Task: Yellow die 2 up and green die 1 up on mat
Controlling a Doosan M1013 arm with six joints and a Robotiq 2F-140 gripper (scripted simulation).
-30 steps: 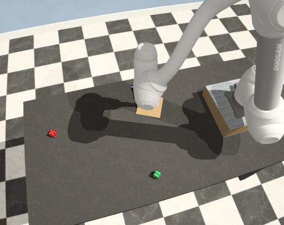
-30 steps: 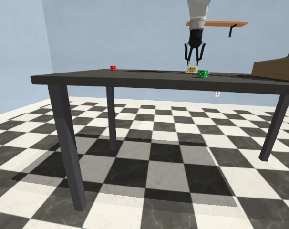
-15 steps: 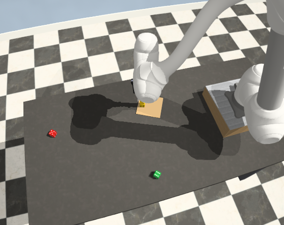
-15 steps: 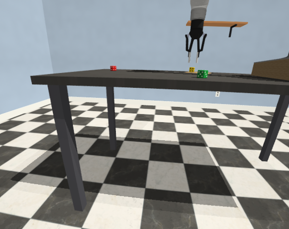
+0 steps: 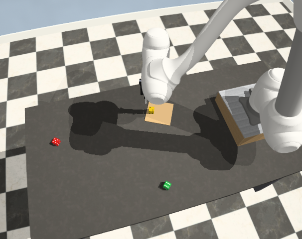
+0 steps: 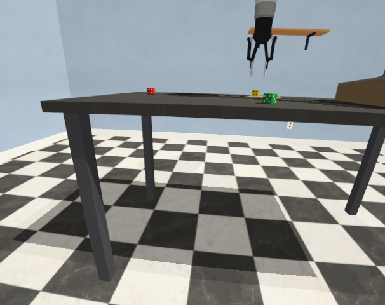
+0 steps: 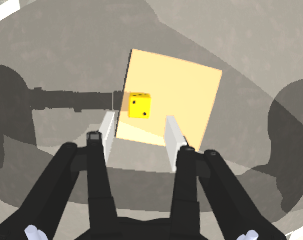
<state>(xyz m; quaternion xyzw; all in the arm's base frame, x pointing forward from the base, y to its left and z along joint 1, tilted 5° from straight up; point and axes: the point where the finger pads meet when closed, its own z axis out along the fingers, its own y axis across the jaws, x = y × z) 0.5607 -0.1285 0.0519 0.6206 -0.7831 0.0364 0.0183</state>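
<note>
The green die lies 420 mm to the left of my hand and 110 mm below it. The rest, counted from my hand: tan mat: 130 mm below, 40 mm behind, 10 mm to the left; yellow die: 110 mm below; red die: 520 mm ahead, 110 mm to the left, 110 mm below.
</note>
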